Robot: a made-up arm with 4 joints. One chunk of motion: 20 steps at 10 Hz.
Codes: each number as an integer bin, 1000 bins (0 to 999) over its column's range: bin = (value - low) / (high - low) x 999, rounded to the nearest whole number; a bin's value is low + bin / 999 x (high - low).
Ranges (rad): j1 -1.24..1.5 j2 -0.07..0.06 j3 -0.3..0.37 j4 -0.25..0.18
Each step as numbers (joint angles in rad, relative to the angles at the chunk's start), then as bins.
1 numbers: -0.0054 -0.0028 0.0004 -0.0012
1 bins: 450 516 448 578
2 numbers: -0.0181 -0.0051 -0.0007 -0.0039
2 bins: 446 499 446 572
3 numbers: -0.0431 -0.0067 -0.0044 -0.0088
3 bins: 436 486 441 560
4 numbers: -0.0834 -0.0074 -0.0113 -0.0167
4 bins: 422 481 430 542
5 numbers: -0.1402 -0.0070 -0.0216 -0.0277
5 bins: 401 484 415 516
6 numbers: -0.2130 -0.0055 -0.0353 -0.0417
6 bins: 374 496 395 484
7 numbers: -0.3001 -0.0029 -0.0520 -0.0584
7 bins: 343 516 370 445
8 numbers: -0.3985 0.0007 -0.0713 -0.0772
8 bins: 307 543 341 401
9 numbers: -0.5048 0.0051 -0.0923 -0.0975
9 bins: 268 577 310 354
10 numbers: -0.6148 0.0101 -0.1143 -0.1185
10 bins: 228 616 277 306
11 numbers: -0.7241 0.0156 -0.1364 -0.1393
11 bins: 188 658 244 257
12 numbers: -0.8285 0.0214 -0.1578 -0.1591
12 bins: 150 702 212 211
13 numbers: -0.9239 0.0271 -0.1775 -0.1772
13 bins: 115 746 183 169
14 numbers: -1.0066 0.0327 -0.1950 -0.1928
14 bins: 85 789 157 133
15 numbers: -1.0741 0.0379 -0.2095 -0.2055
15 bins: 60 829 135 103
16 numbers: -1.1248 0.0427 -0.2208 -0.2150
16 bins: 42 866 118 81
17 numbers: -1.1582 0.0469 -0.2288 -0.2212
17 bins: 30 898 106 67
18 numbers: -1.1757 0.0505 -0.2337 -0.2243
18 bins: 23 926 99 60
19 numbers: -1.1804 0.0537 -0.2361 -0.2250
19 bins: 22 951 95 58
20 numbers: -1.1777 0.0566 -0.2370 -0.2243
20 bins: 23 973 94 60
